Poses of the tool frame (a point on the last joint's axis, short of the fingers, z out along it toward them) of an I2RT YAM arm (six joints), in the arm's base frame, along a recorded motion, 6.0 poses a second.
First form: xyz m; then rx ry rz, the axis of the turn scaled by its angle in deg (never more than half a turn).
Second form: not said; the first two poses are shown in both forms.
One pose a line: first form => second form
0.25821, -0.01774, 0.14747, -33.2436, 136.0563, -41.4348 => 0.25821, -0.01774, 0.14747, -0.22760, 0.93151, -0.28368, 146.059
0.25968, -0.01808, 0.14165, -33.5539, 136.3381, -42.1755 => 0.25968, -0.01808, 0.14165, -0.22887, 0.92998, -0.28768, 146.604
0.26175, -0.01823, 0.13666, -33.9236, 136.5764, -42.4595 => 0.26175, -0.01823, 0.13666, -0.23078, 0.92914, -0.28886, 146.992
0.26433, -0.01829, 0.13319, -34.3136, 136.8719, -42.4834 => 0.26433, -0.01829, 0.13319, -0.23285, 0.92880, -0.28829, 147.364
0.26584, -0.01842, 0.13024, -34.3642, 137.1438, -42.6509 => 0.26584, -0.01842, 0.13024, -0.23270, 0.92868, -0.28881, 147.677
